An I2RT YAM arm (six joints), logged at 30 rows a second.
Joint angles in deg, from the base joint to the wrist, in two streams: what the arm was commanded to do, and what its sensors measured. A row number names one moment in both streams.
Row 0, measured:
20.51 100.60 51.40 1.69 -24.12 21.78
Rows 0 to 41, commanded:
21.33 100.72 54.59 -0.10 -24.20 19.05
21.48 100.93 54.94 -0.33 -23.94 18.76
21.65 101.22 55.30 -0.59 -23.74 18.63
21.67 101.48 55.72 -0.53 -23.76 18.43
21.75 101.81 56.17 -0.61 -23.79 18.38
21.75 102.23 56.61 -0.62 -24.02 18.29
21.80 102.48 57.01 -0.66 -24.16 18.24
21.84 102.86 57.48 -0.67 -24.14 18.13
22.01 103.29 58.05 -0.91 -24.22 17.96
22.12 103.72 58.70 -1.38 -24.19 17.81
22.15 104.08 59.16 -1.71 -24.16 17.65
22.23 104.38 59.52 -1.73 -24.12 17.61
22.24 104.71 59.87 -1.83 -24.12 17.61
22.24 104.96 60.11 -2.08 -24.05 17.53
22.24 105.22 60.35 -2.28 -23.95 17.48
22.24 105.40 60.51 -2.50 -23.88 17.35
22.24 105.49 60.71 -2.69 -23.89 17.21
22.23 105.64 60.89 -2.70 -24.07 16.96
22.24 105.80 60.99 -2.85 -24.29 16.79
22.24 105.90 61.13 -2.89 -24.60 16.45
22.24 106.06 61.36 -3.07 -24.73 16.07
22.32 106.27 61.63 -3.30 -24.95 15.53
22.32 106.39 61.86 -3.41 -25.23 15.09
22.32 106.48 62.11 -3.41 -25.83 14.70
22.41 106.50 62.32 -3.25 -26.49 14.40
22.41 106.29 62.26 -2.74 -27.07 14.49
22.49 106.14 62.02 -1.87 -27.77 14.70
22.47 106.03 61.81 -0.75 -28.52 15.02
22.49 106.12 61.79 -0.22 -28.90 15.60
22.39 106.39 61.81 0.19 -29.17 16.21
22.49 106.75 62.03 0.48 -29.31 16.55
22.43 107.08 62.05 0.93 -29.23 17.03
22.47 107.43 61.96 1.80 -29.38 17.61
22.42 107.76 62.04 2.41 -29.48 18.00
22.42 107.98 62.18 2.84 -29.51 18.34
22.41 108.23 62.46 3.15 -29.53 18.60
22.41 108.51 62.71 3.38 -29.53 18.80
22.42 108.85 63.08 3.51 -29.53 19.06
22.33 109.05 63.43 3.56 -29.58 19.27
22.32 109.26 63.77 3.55 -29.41 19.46
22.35 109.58 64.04 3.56 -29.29 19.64
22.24 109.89 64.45 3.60 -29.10 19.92
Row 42, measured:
22.22 110.43 61.95 1.67 -28.53 18.72
